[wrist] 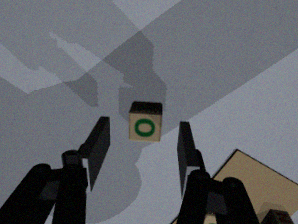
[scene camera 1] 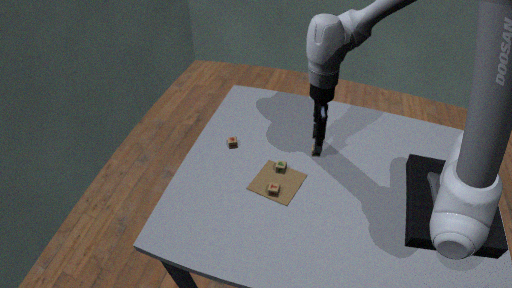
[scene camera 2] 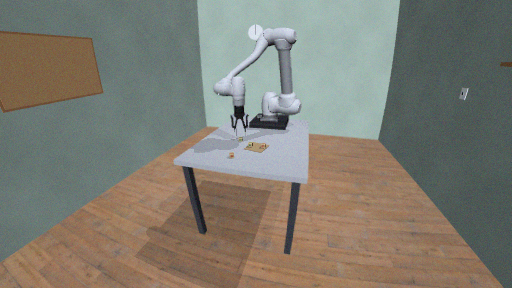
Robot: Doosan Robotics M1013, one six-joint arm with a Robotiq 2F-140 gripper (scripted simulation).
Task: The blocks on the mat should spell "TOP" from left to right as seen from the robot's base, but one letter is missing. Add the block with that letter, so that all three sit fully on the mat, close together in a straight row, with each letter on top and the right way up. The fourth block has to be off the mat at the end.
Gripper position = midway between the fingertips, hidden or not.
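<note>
My gripper (wrist: 143,133) is here in what I see, and so is a tan mat (scene camera 1: 290,182).
</note>
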